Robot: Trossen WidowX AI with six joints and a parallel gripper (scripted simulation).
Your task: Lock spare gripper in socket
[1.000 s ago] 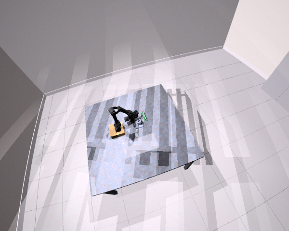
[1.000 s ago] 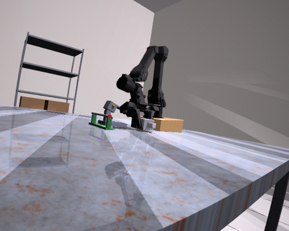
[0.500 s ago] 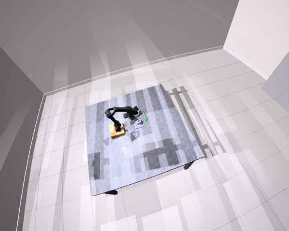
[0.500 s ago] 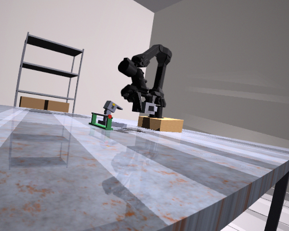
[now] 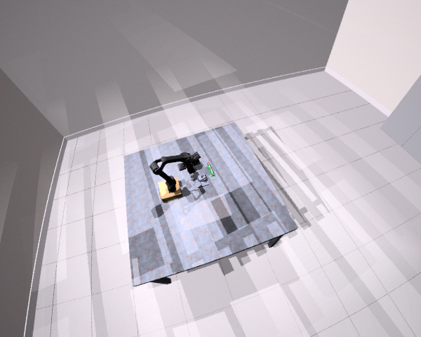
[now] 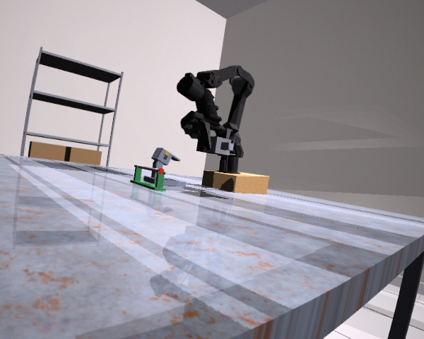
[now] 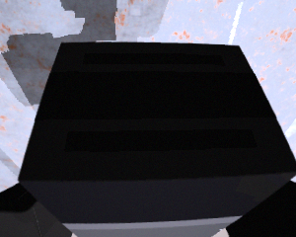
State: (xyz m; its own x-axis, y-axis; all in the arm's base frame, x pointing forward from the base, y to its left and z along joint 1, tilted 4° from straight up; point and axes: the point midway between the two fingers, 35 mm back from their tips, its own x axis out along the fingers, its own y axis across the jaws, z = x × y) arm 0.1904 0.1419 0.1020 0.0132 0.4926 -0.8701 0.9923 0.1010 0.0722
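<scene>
Right now my gripper tip is 14 cm to the left of the socket, 8 cm short of it and 7 cm above it. The rest, counted from my gripper tip: green mount: 18 cm ahead, 9 cm below, 3 cm to the right; spare gripper: 2 cm above.
</scene>
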